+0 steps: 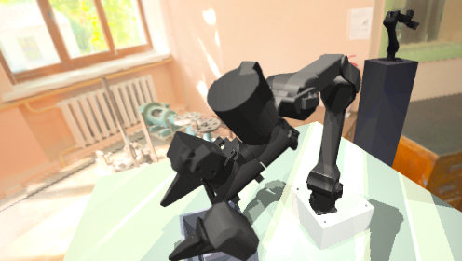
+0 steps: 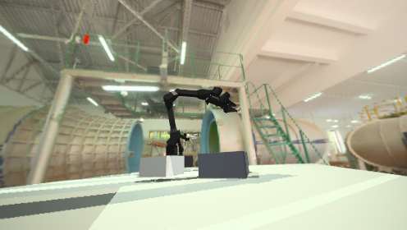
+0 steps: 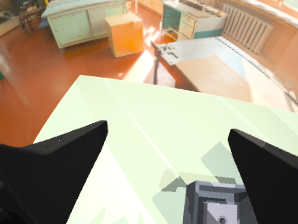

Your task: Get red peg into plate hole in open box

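Right now my gripper tip is 340 mm above the red peg, 210 mm past it and 80 mm to the left of it. The rest, counted from my gripper tip: dark grey box 350 mm below, 210 mm to the right, 20 mm behind; plate 330 mm below, 210 mm to the right, 20 mm behind.
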